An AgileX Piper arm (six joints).
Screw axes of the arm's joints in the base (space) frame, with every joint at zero. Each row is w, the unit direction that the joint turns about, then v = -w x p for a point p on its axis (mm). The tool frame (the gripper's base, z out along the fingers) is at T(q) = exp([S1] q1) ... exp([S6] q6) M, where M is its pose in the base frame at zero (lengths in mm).
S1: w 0 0 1 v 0.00 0.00 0.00
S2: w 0 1 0 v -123.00 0.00 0.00
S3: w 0 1 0 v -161.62 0.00 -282.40
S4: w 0.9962 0 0.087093 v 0.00 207.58 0.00
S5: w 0 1 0 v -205.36 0.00 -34.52
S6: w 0.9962 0 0.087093 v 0.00 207.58 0.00
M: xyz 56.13 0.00 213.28 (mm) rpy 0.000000 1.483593 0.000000 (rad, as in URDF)
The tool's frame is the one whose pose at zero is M.
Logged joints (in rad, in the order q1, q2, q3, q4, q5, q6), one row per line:
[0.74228 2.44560 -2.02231 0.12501 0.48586 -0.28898]
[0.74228 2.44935 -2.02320 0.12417 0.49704 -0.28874]
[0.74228 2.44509 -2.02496 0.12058 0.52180 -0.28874]
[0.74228 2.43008 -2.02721 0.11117 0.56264 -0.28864]
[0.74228 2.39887 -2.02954 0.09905 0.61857 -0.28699]
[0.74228 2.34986 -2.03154 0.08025 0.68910 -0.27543]
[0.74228 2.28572 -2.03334 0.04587 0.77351 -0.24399]
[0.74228 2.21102 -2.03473 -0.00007 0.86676 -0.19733]
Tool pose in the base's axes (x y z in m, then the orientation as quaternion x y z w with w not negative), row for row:
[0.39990 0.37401 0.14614 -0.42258 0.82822 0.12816 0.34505]
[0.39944 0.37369 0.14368 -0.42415 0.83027 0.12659 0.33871]
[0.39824 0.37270 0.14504 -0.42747 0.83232 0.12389 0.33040]
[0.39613 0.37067 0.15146 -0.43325 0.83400 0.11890 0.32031]
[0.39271 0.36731 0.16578 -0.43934 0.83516 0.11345 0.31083]
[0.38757 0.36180 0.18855 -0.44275 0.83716 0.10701 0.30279]
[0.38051 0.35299 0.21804 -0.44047 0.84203 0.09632 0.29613]
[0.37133 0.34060 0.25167 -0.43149 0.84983 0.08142 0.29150]
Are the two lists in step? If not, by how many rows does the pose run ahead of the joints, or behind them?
They are in step.
